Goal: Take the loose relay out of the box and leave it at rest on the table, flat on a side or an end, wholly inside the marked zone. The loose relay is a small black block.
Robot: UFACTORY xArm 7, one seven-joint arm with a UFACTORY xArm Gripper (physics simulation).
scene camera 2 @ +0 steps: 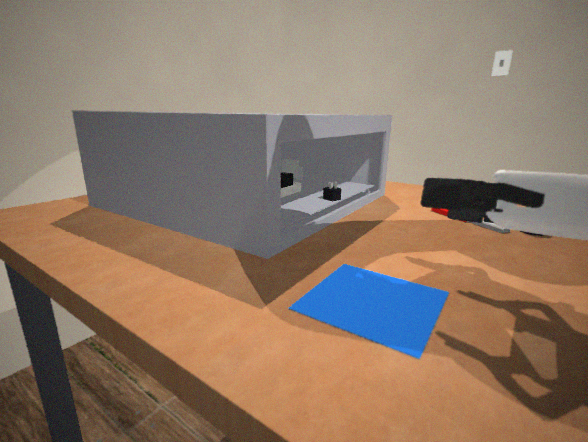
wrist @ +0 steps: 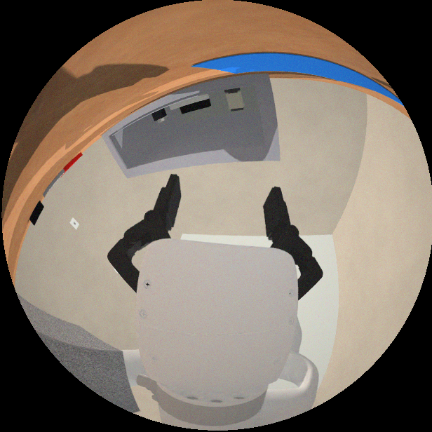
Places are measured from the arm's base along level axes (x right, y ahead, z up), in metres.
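Where they show: gripper, between the fingertips: [scene camera 2: 437, 200].
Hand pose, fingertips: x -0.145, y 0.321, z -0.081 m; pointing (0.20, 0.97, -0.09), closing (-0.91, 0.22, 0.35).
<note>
Each offset is from my fingertips to the centre of the thing. "spot": to the spot under its first point. Level surfaces: height alone.
The loose relay @(dy +0.239, dx +0.228, dz -0.062 m) [scene camera 2: 332, 193] [wrist: 159, 115], a small black block with pale prongs on top, stands on the floor of the grey box @(dy +0.453, dx +0.212, dz -0.006 m) [scene camera 2: 175, 170] [wrist: 175, 166], inside its open side. The marked zone, a blue square @(spot: dy +0.036, dx -0.107, dz -0.107 m) [scene camera 2: 372, 310] [wrist: 280, 62], lies on the table in front of the box. My gripper [scene camera 2: 435, 193] [wrist: 224, 189] is open, with nothing between its fingers. In the scene view it is to the right of the box opening, apart from the box, and partly cut off from clear sight by its own body.
Inside the box, a row of black blocks [wrist: 195, 106] sits on a pale rail, and a beige block [wrist: 234, 100] is beside it. A red-handled tool @(spot: dy +0.032, dx +0.339, dz -0.104 m) [scene camera 2: 440, 212] [wrist: 73, 162] lies on the table @(dz -0.108 m) [scene camera 2: 150, 270], partly behind the gripper in the scene view. The box's walls and top surround the opening.
</note>
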